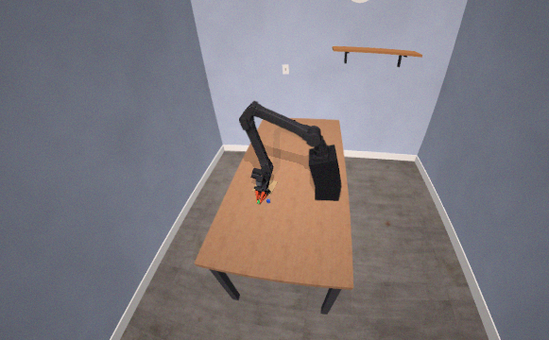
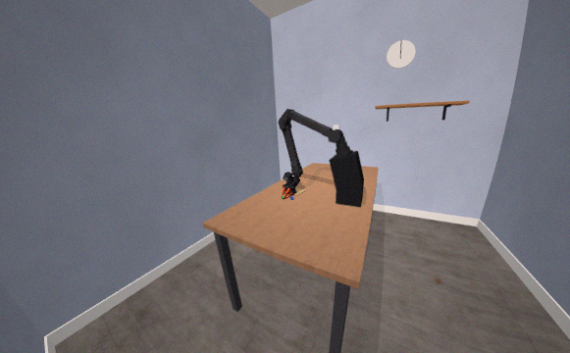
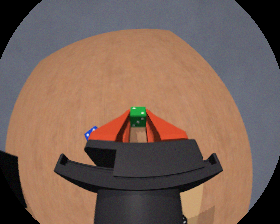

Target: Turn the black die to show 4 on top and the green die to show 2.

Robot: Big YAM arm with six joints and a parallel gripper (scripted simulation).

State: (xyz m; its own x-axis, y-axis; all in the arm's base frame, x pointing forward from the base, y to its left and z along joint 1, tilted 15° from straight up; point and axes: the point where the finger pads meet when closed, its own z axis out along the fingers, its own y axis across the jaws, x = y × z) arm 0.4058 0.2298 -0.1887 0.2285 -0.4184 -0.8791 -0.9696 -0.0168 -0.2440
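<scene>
Now: hand 50 mm past the blue die and 30 mm to the left of it. Round my hand: black die: 150 mm to the right, 60 mm ahead; then green die: right at my hand; then tan mat: 160 mm to the right, 30 mm ahead, 10 mm below.
</scene>
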